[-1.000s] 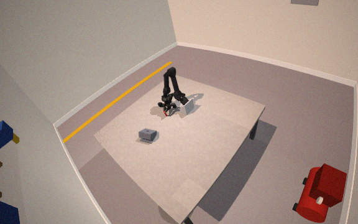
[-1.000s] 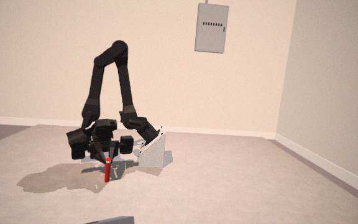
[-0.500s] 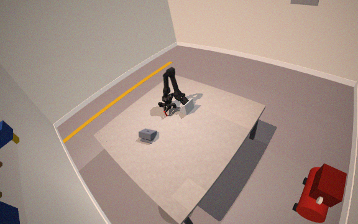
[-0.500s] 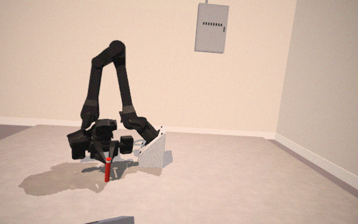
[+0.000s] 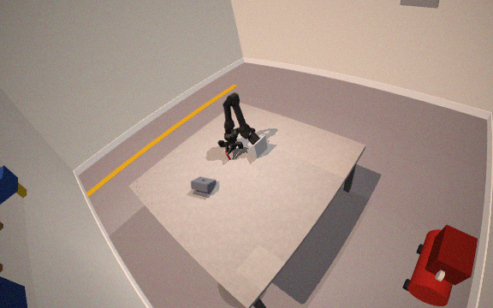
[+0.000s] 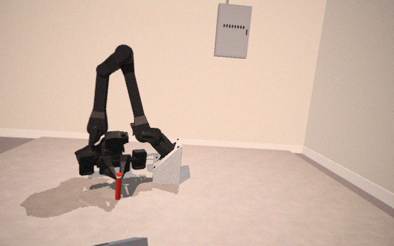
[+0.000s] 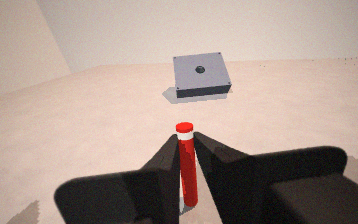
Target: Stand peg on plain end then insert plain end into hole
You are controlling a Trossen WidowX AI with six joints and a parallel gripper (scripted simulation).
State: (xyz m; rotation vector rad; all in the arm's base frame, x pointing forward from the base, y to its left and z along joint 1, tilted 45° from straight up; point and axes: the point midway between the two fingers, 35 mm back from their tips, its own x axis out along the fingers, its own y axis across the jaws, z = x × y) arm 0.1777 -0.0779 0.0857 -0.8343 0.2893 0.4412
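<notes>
The red peg is 1 cm below my gripper tip. From my gripper tip the other things lie so: grey sloped panel: 27 cm ahead, 7 cm to the left, 3 cm below.
</notes>
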